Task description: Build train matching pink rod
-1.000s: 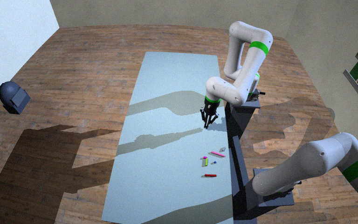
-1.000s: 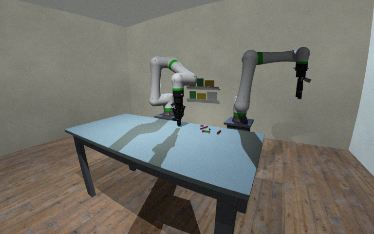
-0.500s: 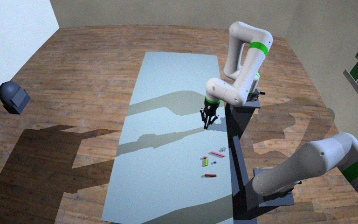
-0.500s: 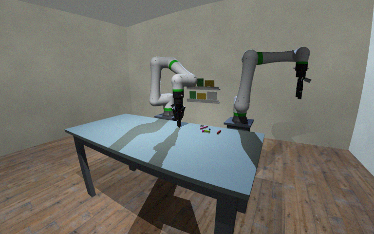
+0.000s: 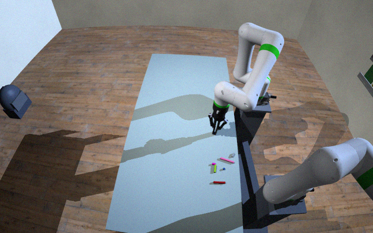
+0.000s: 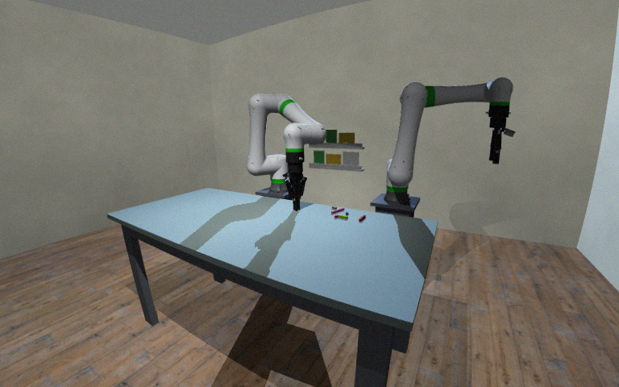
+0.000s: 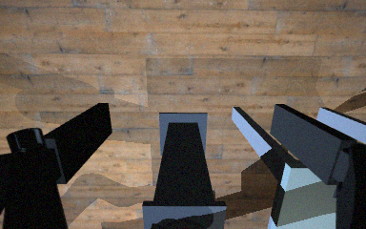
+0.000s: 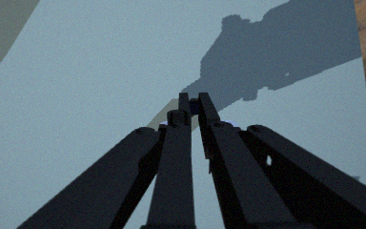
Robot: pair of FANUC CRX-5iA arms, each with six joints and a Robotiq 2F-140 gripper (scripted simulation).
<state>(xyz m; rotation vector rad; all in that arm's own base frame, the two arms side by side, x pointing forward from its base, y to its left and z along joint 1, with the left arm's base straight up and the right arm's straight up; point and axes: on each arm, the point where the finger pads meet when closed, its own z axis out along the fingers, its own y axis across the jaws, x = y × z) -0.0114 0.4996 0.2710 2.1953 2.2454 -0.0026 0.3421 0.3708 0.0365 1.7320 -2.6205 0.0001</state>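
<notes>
My right gripper is now 180 mm to the right of the grey rod, 100 mm past it and 30 mm above it. The rest, counted from my right hand: pink rod 210 mm to the left, 50 mm behind, 30 mm below; then magenta rod 230 mm to the left, 40 mm ahead, 30 mm below; then lime rod 260 mm to the left, 30 mm below, 30 mm ahead.
</notes>
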